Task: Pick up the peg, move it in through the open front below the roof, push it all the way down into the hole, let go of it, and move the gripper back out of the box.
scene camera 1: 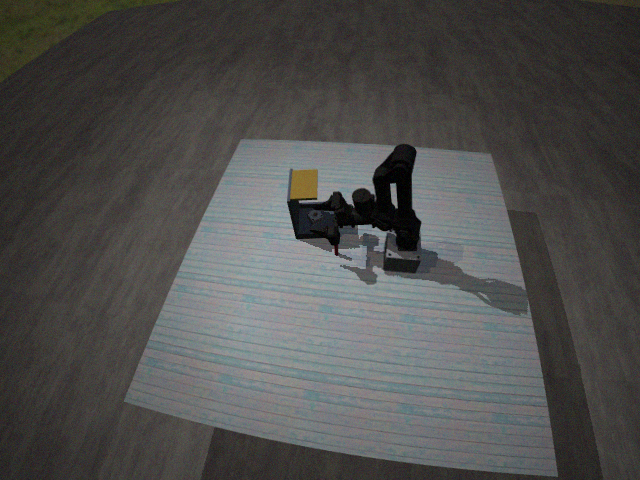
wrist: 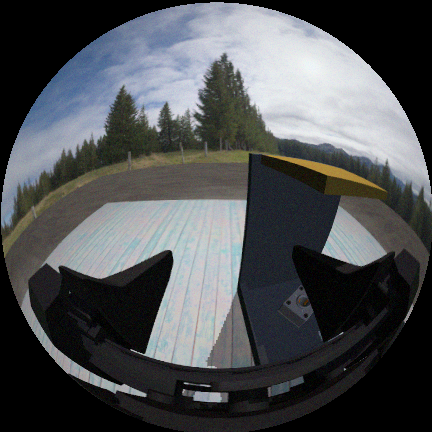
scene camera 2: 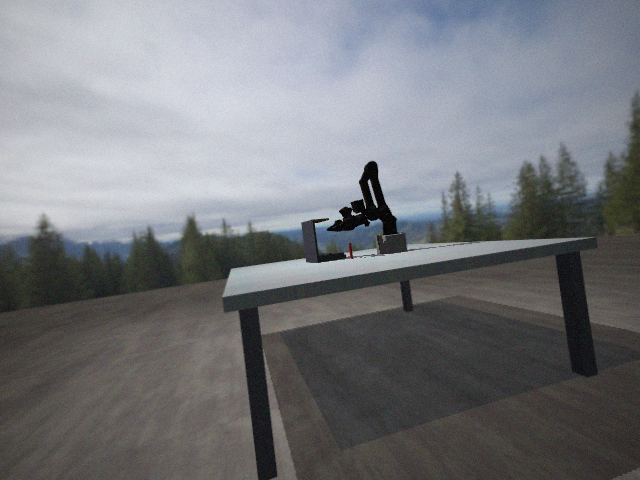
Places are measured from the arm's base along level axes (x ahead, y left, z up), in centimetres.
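Where they show: gripper, fingertip midpoint: (scene camera 1: 311, 219) (wrist: 234, 255) (scene camera 2: 329, 229); arm's base, origin of the base link: (scene camera 1: 406, 242) (scene camera 2: 390, 234).
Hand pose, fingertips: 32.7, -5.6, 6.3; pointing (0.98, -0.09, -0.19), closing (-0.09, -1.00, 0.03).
Things, the pixels of their top centre, and the offset from my fingertips, as dx, dy, dz. Level surfaces: height alone.
- red peg, middle of its top: (scene camera 1: 336, 242) (scene camera 2: 349, 243) -8.2, +4.2, -8.2
- dark floor, its level: dz -15.4
- yellow roof, middle of its top: (wrist: 359, 179) (scene camera 1: 312, 182) (scene camera 2: 320, 219) -0.3, -11.0, +6.2
- light square block, middle of its top: (wrist: 304, 300) (scene camera 1: 314, 214) +0.5, -12.0, -12.1
- table, its level: dz -16.2
The red peg (scene camera 1: 336, 249) (scene camera 2: 350, 250) stands upright on the table beside the box's open side; it does not show in the wrist view. The box has a dark back wall (scene camera 2: 310, 240) (wrist: 285, 220), a dark floor (scene camera 1: 305, 230) (wrist: 270, 325) and a yellow roof (scene camera 1: 303, 184) (wrist: 350, 177). A light square block (wrist: 296, 307) with a round hole sits on its floor, partly hidden by the right finger in the wrist view. My gripper (scene camera 1: 314, 218) (scene camera 2: 329, 228) (wrist: 234, 255) is open and empty, well above the peg's height, with fingertips near the box's open front, slightly below roof height.
The arm's base (scene camera 1: 401, 259) (scene camera 2: 392, 243) stands on the table (scene camera 1: 310, 361) (scene camera 2: 289, 279), to the right of the peg in both scene views. The roof overhangs the box floor from the back wall. Shadows of the arm lie across the table.
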